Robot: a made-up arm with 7 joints.
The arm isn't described. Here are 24 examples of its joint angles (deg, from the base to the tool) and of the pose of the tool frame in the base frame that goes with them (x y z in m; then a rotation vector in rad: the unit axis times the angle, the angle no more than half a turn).
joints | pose
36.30 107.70 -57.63 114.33 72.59 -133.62 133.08 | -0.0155 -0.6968 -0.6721 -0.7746 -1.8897 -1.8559
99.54 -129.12 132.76 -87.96 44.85 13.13 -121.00 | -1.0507 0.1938 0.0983 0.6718 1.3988 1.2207
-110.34 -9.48 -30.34 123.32 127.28 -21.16 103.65 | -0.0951 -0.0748 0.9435 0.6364 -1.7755 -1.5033
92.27 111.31 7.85 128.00 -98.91 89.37 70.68 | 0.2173 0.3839 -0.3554 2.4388 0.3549 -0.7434
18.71 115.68 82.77 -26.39 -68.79 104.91 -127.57 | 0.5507 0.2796 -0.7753 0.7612 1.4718 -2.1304
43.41 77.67 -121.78 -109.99 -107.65 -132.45 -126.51 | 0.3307 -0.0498 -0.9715 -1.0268 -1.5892 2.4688
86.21 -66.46 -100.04 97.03 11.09 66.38 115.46 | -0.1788 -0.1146 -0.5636 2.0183 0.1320 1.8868
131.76 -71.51 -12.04 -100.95 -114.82 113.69 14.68 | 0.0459 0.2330 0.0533 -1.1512 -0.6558 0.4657
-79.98 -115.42 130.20 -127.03 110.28 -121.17 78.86 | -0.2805 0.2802 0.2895 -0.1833 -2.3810 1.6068
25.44 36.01 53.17 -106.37 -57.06 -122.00 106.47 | 0.3084 0.0022 -0.2213 1.6075 -0.0117 -2.4086
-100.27 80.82 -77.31 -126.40 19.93 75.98 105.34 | 0.1580 -0.1755 0.7697 -1.7001 0.9711 1.1590
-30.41 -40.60 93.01 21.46 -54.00 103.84 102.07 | -0.2428 -0.2155 -0.0520 -0.1417 -1.1606 -0.3395
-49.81 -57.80 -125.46 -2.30 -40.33 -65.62 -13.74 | -0.0864 -0.5776 0.7126 -1.4411 1.8296 1.7613
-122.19 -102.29 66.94 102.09 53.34 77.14 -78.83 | 0.3247 -0.8664 0.5192 -1.8577 -0.8795 0.3879
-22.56 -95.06 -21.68 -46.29 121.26 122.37 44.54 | -0.2276 -0.8463 -0.7445 0.4547 -0.8753 -2.0650
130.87 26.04 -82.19 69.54 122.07 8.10 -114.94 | 0.2965 0.7335 -0.9608 -0.3120 -0.5357 1.6461
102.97 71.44 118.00 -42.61 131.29 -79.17 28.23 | 0.5548 0.2301 -0.1201 -0.4201 -0.7642 -0.8472
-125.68 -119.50 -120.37 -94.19 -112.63 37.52 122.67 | -0.3437 0.2460 0.9318 1.8707 0.9115 0.3462
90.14 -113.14 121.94 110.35 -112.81 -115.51 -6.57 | -0.0623 0.2300 0.4803 -0.7273 -2.5504 -0.5328
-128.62 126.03 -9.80 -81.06 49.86 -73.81 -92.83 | 0.2685 0.2656 0.8432 1.9232 -1.5844 0.4747
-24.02 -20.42 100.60 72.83 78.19 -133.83 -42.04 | -0.5291 -0.3613 0.0957 -1.4798 1.6238 0.6764
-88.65 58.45 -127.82 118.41 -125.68 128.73 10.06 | 0.4328 -0.6136 -0.0134 0.0865 -0.2310 -0.1895
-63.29 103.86 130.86 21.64 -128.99 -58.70 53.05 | 0.3337 -0.4037 -0.4464 0.4823 0.2559 -1.5201
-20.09 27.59 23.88 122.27 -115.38 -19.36 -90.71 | 0.2243 -0.4111 0.2757 -0.2516 -1.7368 -0.1665
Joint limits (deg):
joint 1: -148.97..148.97
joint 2: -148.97..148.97
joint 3: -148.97..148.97
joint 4: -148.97..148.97
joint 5: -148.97..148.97
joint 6: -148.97..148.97
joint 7: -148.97..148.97
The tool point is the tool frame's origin. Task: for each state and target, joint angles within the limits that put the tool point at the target. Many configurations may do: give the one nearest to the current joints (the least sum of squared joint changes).
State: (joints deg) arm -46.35 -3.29 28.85 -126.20 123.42 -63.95 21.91
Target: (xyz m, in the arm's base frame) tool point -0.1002 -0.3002 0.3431
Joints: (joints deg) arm -33.36 4.16 17.56 -114.16 107.30 -48.70 3.61
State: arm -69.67 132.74 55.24 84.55 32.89 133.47 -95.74
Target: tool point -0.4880 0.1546 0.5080
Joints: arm -67.15 86.01 54.74 120.38 27.72 111.00 -77.68
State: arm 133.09 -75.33 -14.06 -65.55 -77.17 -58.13 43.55
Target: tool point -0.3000 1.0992 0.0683
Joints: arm 127.89 -98.40 -34.92 -61.30 -89.52 -62.43 28.18
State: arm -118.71 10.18 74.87 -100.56 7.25 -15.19 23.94
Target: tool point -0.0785 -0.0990 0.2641
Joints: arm -127.16 20.68 93.41 -93.75 16.64 -15.20 39.96
